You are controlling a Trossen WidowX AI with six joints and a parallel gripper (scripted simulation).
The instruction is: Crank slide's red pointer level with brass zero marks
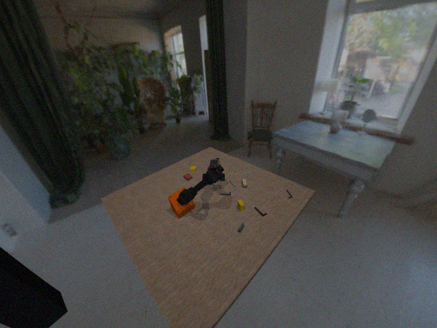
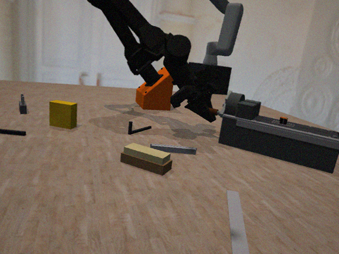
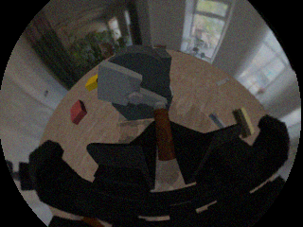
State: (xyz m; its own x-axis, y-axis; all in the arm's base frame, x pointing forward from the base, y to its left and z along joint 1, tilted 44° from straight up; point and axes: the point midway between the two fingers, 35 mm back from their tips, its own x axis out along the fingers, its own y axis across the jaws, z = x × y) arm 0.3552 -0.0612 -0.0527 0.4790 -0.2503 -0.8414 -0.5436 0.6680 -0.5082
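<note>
My gripper tip is 2 cm past the brown crank handle, 1 cm to the left of it and 2 cm below it. Round my gripper tip: red pointer: 12 cm ahead, 11 cm to the left, 4 cm above; then tan-and-brown block: 12 cm ahead, 23 cm to the right, 3 cm below; then grey bar: 7 cm ahead, 15 cm to the right, 4 cm below.
</note>
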